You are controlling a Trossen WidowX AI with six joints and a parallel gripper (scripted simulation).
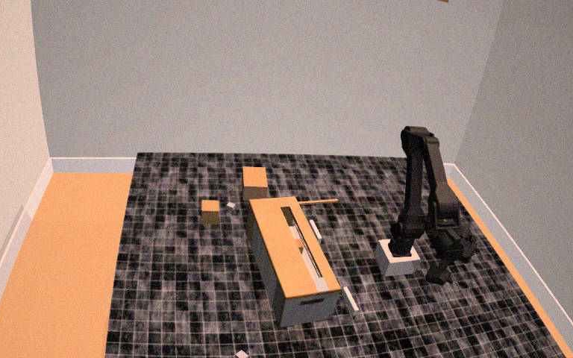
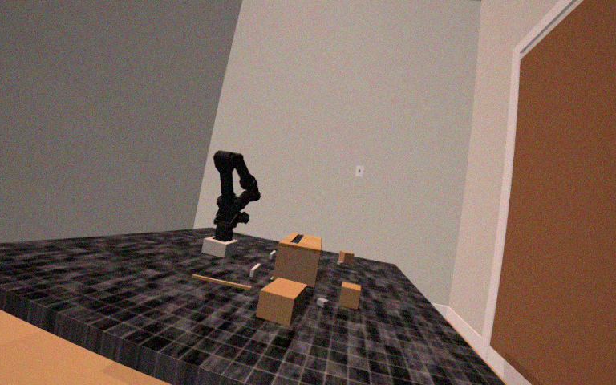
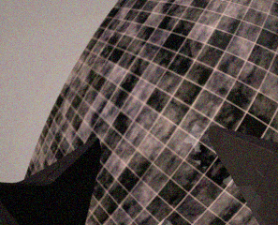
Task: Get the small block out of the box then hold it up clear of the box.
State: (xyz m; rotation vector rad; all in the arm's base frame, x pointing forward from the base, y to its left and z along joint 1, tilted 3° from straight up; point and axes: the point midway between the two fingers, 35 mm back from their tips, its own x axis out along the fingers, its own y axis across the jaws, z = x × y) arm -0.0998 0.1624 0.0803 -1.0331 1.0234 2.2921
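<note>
Now: the orange block 450 mm ahead of my gripper tip, 150 mm to the right of it and 40 mm below it. Also, from my gripper tip: long box (430 mm ahead, 130 mm to the right, 60 mm below); then thin stick (470 mm to the right, 330 mm ahead, 120 mm below).
</note>
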